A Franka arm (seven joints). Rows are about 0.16 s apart.
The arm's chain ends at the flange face. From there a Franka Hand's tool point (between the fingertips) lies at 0.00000 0.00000 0.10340 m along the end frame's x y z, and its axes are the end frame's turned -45 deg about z.
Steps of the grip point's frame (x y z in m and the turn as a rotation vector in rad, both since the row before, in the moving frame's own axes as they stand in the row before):
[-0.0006 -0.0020 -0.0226 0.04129 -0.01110 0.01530]
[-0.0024 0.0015 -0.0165 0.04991 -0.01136 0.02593]
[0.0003 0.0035 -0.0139 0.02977 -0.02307 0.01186]
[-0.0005 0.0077 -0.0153 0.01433 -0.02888 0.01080]
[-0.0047 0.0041 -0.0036 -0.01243 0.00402 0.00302]
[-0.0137 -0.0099 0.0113 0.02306 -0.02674 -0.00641]
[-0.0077 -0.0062 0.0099 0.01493 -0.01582 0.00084]
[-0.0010 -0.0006 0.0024 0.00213 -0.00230 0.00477]
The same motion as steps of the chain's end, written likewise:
[0.0020 0.0012 -0.0225 0.02135 -0.03705 0.01530]
[0.0038 0.0056 -0.0164 0.02726 -0.04332 0.02593]
[0.0065 0.0028 -0.0138 0.00474 -0.03736 0.01186]
[0.0083 0.0048 -0.0152 -0.01029 -0.03055 0.01080]
[-0.0016 0.0056 -0.0036 -0.00595 0.01163 0.00302]
[-0.0130 0.0024 0.0114 -0.00260 -0.03521 -0.00641]
[-0.0076 0.0010 0.0099 -0.00063 -0.02174 0.00084]
[-0.0008 0.0003 0.0024 -0.00012 -0.00313 0.00477]

